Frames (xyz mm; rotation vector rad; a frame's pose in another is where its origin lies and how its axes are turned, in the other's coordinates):
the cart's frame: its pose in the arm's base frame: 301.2 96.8 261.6 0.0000 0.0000 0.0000
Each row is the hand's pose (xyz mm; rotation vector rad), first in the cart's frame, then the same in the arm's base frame.
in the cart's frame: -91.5 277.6 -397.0 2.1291 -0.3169 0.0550
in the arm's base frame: 209.7 374.4 -135.4 2.1291 -0.3169 0.0550
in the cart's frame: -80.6 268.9 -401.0 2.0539 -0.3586 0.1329
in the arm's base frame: 220.6 365.7 -139.4 2.0539 -0.3586 0.1329
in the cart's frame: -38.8 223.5 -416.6 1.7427 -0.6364 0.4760
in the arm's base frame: 262.4 320.3 -155.0 1.7427 -0.6364 0.4760
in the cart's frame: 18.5 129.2 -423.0 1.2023 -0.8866 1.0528
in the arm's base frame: 319.7 226.0 -161.4 1.2023 -0.8866 1.0528
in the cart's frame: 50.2 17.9 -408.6 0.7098 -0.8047 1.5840
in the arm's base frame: 351.4 114.7 -147.0 0.7098 -0.8047 1.5840
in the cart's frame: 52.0 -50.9 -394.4 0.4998 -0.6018 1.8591
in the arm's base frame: 353.2 45.9 -132.8 0.4998 -0.6018 1.8591
